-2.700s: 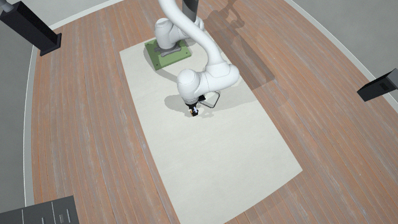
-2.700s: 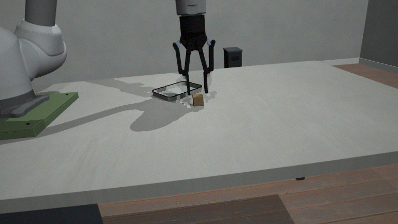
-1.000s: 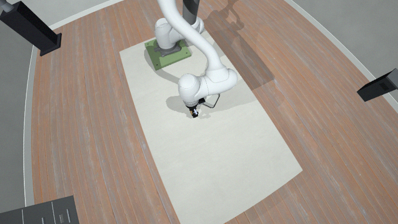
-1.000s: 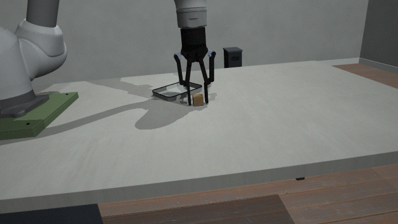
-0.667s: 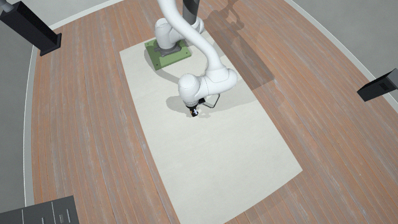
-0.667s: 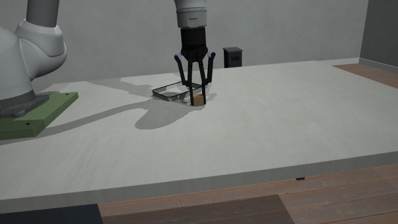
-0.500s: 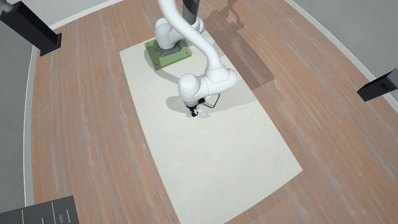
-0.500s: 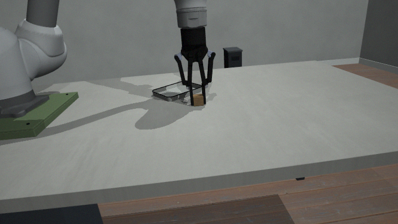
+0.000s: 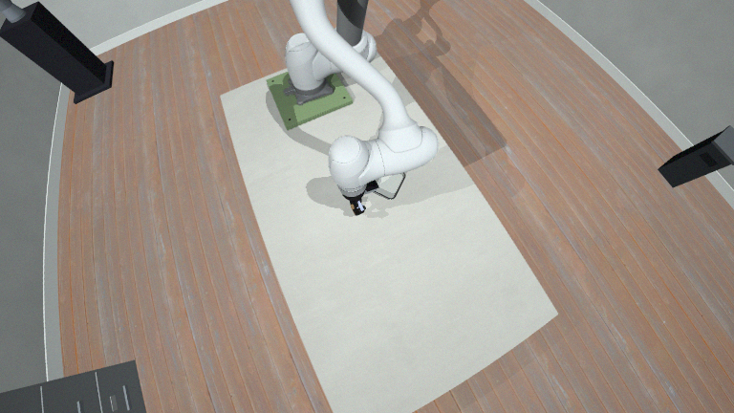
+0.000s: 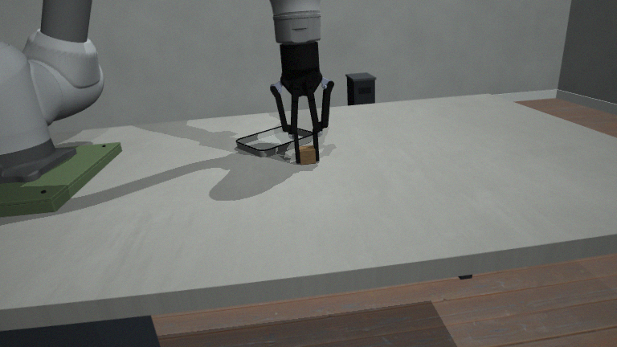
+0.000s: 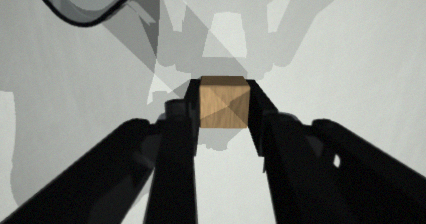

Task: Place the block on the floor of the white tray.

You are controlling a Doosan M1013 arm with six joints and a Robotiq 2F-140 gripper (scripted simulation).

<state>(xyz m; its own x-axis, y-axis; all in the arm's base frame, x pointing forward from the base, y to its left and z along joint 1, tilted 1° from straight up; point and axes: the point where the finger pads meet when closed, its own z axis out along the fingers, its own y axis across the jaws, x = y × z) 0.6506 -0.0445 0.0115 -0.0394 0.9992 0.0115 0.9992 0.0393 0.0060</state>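
Now: hand 140 mm to the right of the white tray, 70 mm past it and 20 mm above it. From my hand the other things lie so: wooden block (20 mm below).
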